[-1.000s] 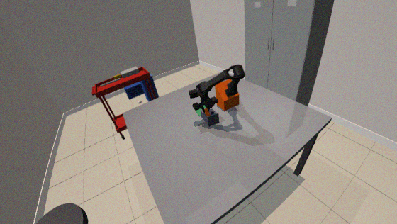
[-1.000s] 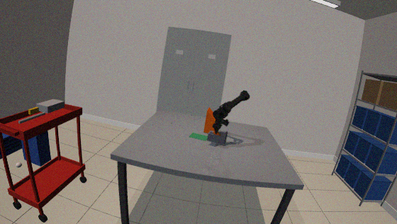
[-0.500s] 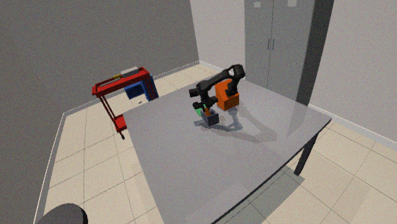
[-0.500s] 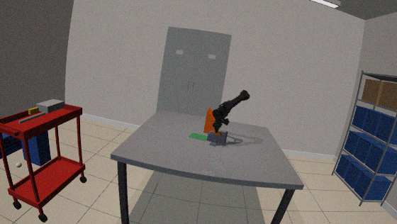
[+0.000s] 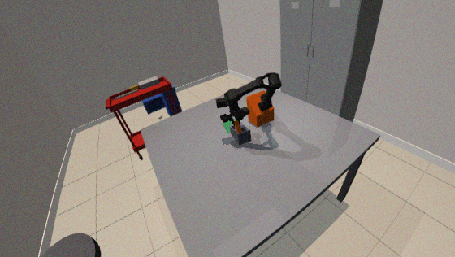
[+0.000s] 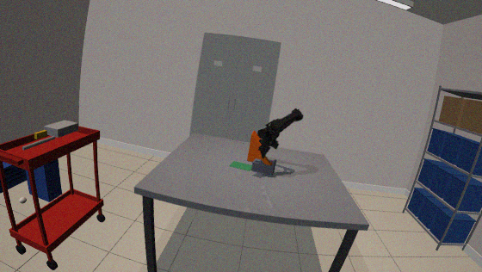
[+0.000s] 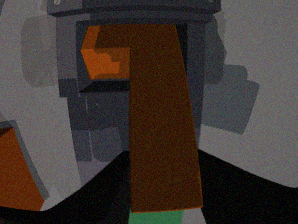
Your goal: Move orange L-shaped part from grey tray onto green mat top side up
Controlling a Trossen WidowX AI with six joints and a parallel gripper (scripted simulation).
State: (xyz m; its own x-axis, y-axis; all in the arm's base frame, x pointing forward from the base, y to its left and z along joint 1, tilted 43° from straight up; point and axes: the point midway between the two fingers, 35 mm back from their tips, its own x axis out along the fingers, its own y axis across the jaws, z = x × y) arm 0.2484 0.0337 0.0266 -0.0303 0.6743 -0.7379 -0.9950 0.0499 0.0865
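Now: the green mat 14 cm to the right of my gripper tip, 11 cm below it and 3 cm behind it. Also, from my gripper tip: orange L-shaped part (3 cm to the left, 3 cm below, 1 cm behind).
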